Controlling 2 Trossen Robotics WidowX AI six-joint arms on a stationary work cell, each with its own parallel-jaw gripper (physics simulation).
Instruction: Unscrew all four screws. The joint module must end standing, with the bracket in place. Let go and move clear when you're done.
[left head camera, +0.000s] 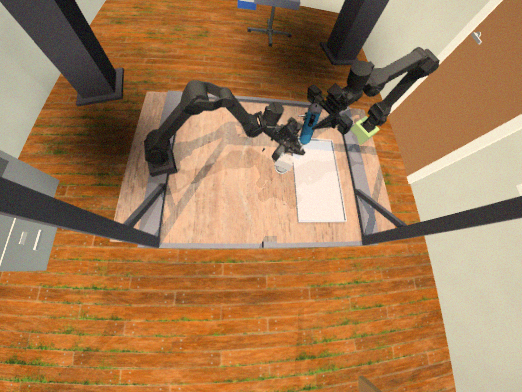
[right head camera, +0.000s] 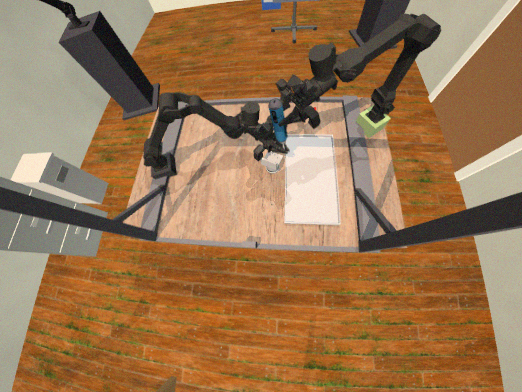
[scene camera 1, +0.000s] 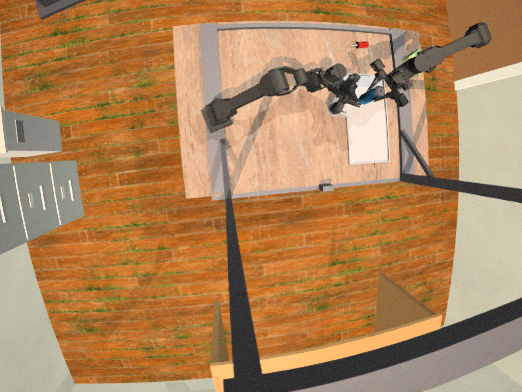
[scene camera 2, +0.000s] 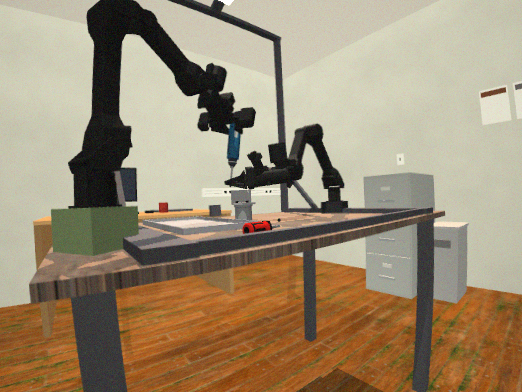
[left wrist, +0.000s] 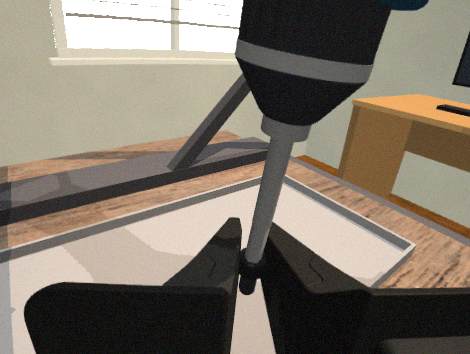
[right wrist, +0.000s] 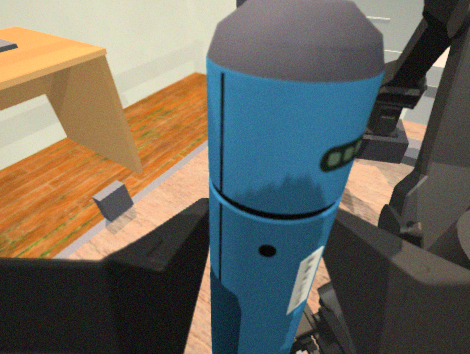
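Where they show: left gripper, between the fingertips: (left head camera: 304, 154) (right head camera: 288, 152) (scene camera 1: 360, 105) (scene camera 2: 224, 183) (left wrist: 248, 228); right gripper, between the fingertips: (left head camera: 307, 124) (right head camera: 274, 121) (scene camera 1: 370, 96) (scene camera 2: 236, 133) (right wrist: 264, 211); left arm's base, origin of its link: (left head camera: 159, 159) (right head camera: 160, 164) (scene camera 1: 216, 116) (scene camera 2: 334, 201) (right wrist: 379, 127); right arm's base, origin of its link: (left head camera: 367, 126) (right head camera: 375, 116) (scene camera 2: 95, 207).
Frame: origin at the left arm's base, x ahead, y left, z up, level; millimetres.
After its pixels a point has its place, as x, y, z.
The blue electric screwdriver (left head camera: 309, 131) {520, -175, 230} (scene camera 2: 233, 145) {547, -146, 201} (right wrist: 275, 150) {540, -153, 296} hangs tip down in my right gripper (right wrist: 264, 211) {514, -159, 248}, which is shut on its body. A black screw (left wrist: 247, 286) {544, -161, 72} sits at the end of its bit. My left gripper (left wrist: 248, 228) {557, -180, 81} (scene camera 2: 228, 183) {557, -180, 81} has its fingertips closed around this screw, above the joint module. The pale grey joint module (left head camera: 281, 169) {479, -178, -16} (scene camera 2: 243, 212) {518, -137, -18} stands upright on the table, with the bracket (scene camera 2: 240, 196) {479, -178, 36} on top. The left fingers partly cover the bracket in the head camera views. Its screw holes and any remaining screws cannot be made out.
A shallow white tray (left head camera: 320, 200) {607, -356, -48} (right head camera: 312, 200) {609, -355, -48} lies to the right of the module. A red tool (scene camera 1: 363, 44) {759, 83, -24} (scene camera 2: 257, 227) {776, 98, -32} lies near the table's back edge. A small dark piece (left head camera: 264, 149) {451, -46, -45} lies left of the module. The right arm stands on a green block (scene camera 2: 95, 230) {1031, -19, -15}.
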